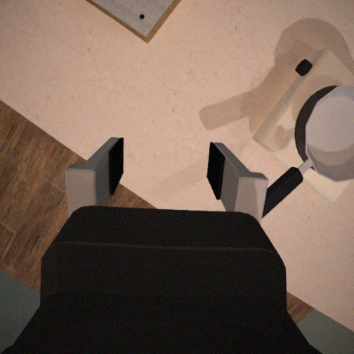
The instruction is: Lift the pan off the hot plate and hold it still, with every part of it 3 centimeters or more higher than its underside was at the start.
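A grey pan (336, 127) with a black handle (283, 191) is at the right edge and is partly cut off by the frame. It sits over a dark round plate on a pale hot plate (274, 139) that has a black knob (303, 67). The handle points down and left, and its end is hidden behind the right finger. My gripper (165, 157) is open, with nothing between its fingers. It is to the left of the pan and its handle, above the worktop's edge.
A grey board (150, 12) with a brown edge and a small dark hole is at the top. The pale speckled worktop (165, 85) ends in a diagonal edge, with a brown wooden floor (30, 165) beyond it. Shadows fall left of the hot plate.
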